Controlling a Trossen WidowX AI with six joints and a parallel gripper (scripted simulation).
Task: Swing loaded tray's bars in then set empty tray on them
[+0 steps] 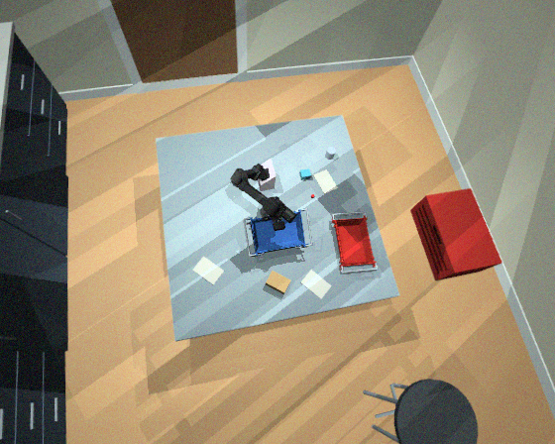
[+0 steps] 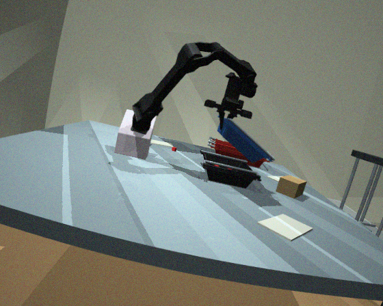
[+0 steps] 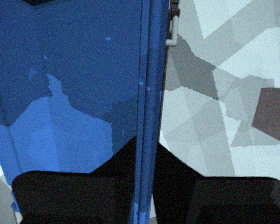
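My gripper tip is now 80 mm short of the blue tray and 10 mm above it. Round my gripper tip: red cube: 290 mm to the left, 180 mm behind, 170 mm below; then cyan block: 330 mm behind, 270 mm to the left, 160 mm below; then brown box: 330 mm ahead, 150 mm below, 30 mm to the right.
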